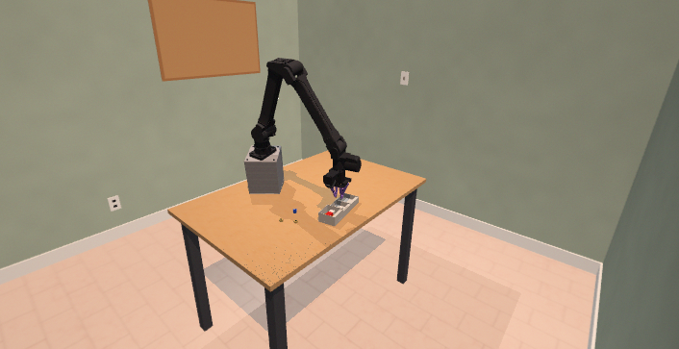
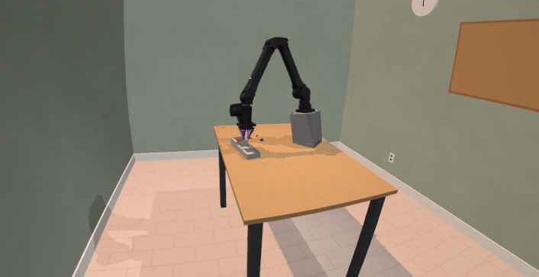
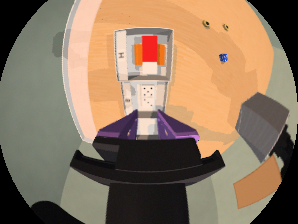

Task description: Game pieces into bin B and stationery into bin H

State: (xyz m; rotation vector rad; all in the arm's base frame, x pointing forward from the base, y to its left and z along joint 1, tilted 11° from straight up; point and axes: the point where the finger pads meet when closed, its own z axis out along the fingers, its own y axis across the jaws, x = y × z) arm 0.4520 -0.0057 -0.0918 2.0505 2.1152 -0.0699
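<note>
My gripper is now 1 cm short of the grey bin row and 6 cm above it. Also, from my hand: red piece 8 cm to the right, 6 cm below; white domino 7 cm below; orange block 8 cm to the right, 7 cm below.
</note>
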